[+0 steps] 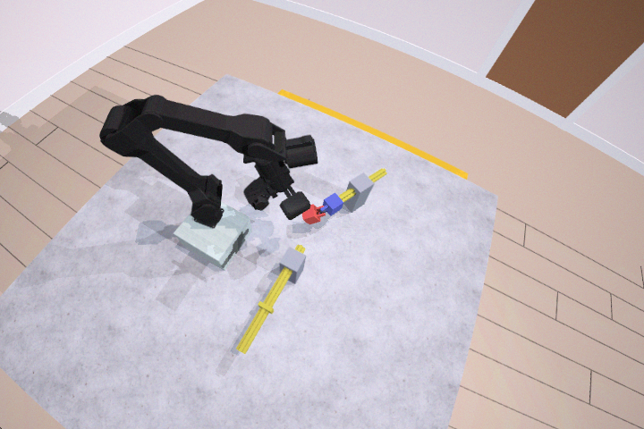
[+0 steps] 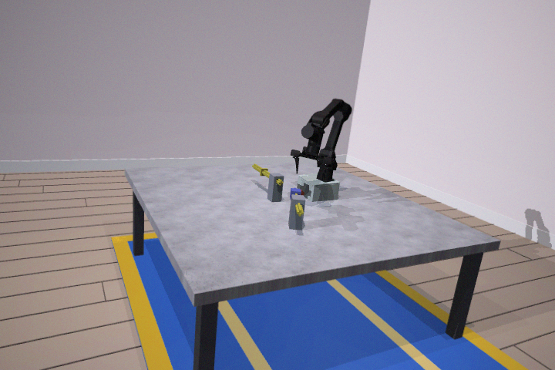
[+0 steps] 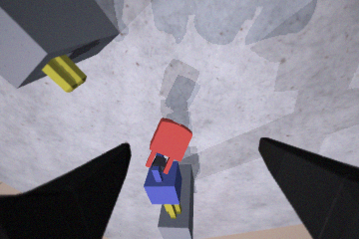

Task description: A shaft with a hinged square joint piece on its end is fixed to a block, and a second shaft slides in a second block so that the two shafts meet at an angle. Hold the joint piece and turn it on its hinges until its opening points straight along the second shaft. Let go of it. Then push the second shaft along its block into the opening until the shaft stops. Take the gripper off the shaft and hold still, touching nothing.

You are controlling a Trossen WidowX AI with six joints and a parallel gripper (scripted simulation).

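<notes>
My gripper tip is now 70 mm short of the red joint piece, 20 mm to the right of it and 70 mm above it.
</notes>
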